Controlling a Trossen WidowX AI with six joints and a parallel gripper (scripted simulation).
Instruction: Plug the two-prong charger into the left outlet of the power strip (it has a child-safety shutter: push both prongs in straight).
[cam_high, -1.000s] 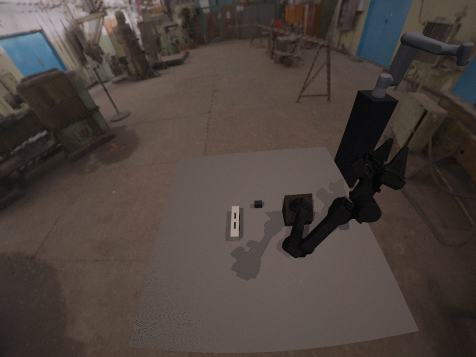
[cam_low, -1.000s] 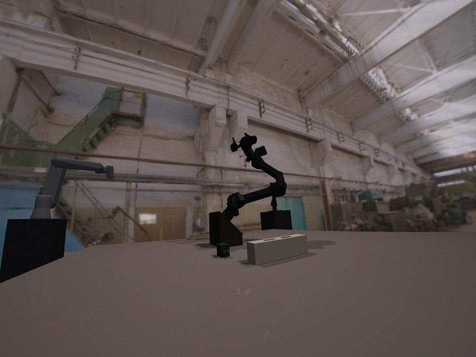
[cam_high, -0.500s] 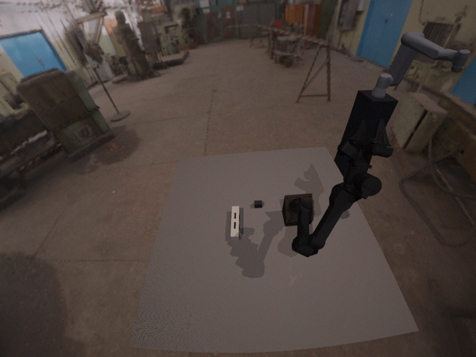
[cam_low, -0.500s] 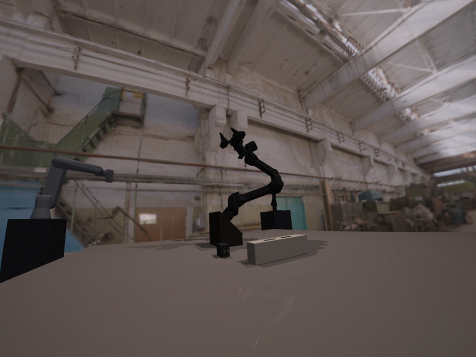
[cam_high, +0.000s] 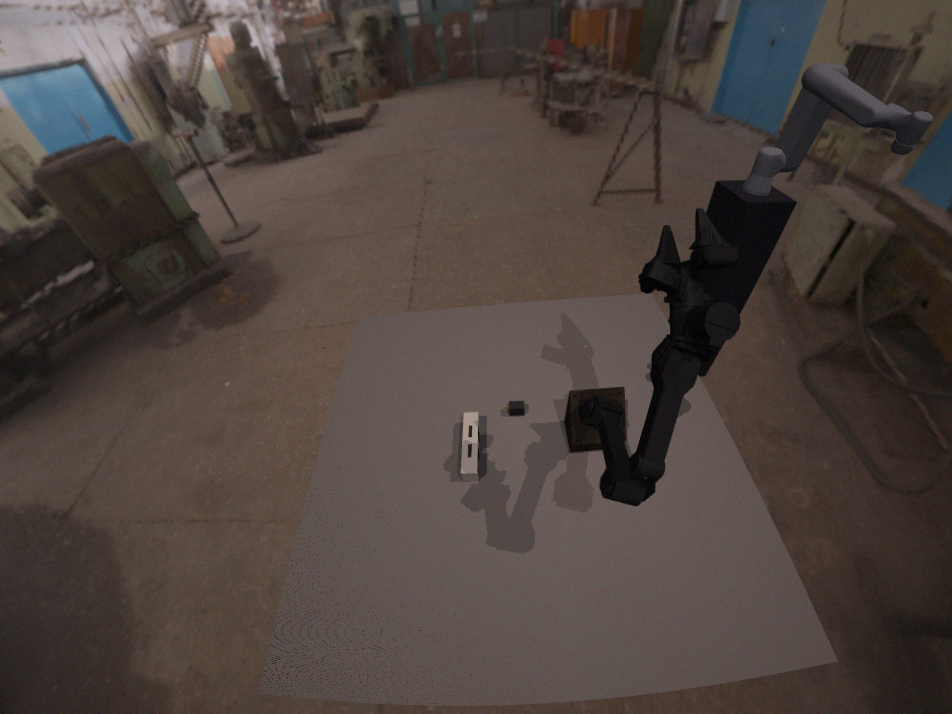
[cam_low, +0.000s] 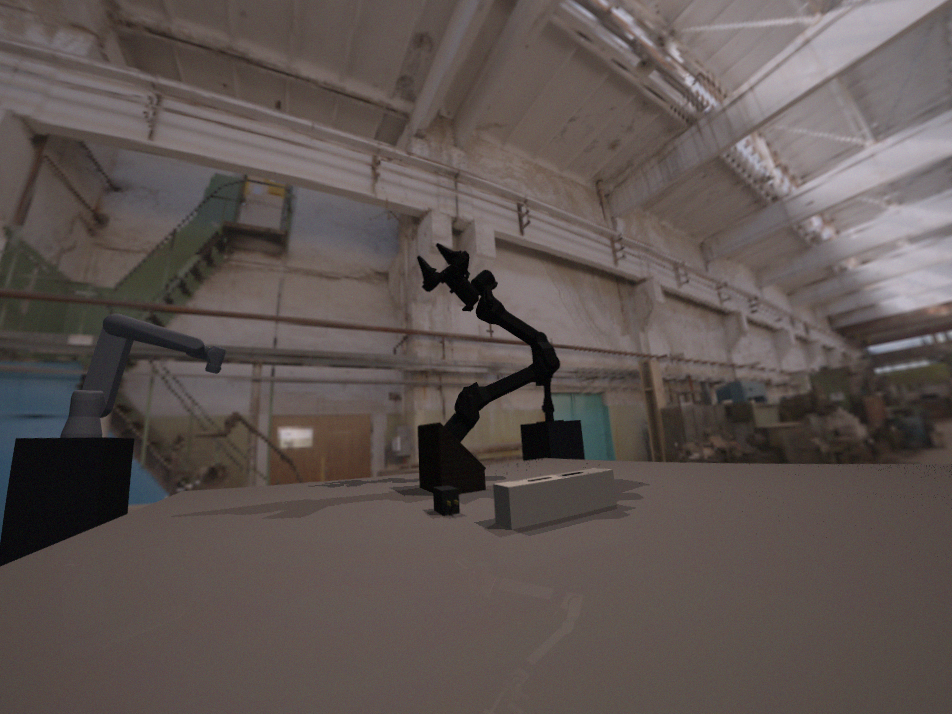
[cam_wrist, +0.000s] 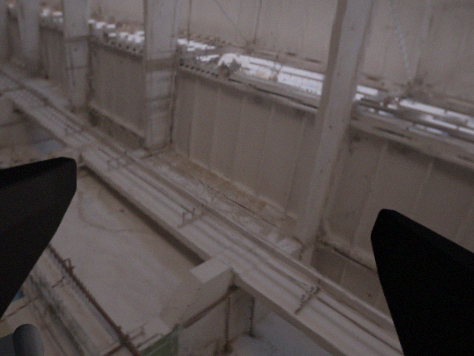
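Now: the black two-prong charger 300 mm ahead of my gripper tip, 100 mm to the right of it and 660 mm below it.
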